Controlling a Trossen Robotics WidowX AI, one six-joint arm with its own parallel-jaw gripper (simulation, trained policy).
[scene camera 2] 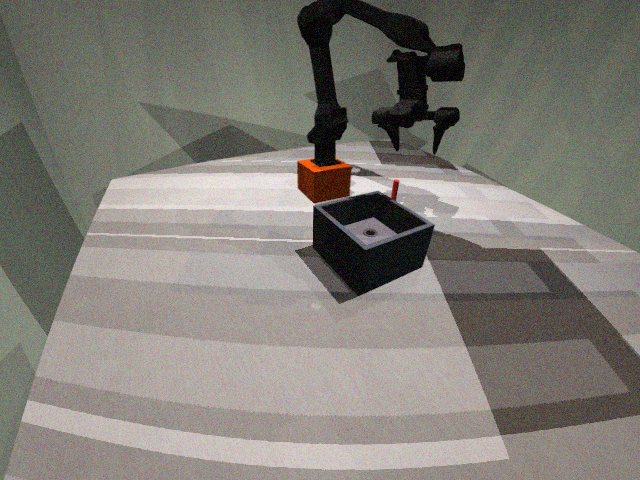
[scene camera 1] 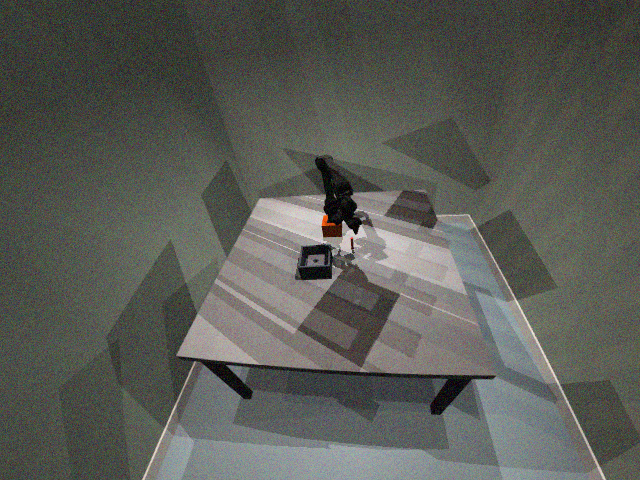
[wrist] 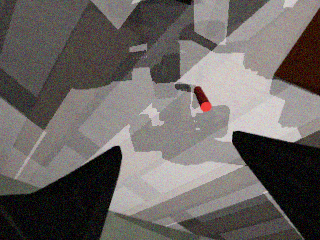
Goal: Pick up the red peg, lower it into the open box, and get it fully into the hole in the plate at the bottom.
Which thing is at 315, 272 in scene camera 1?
A dark box.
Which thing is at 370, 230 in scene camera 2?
A plate.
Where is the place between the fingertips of the gripper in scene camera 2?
415, 152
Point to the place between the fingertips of the gripper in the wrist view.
176, 143
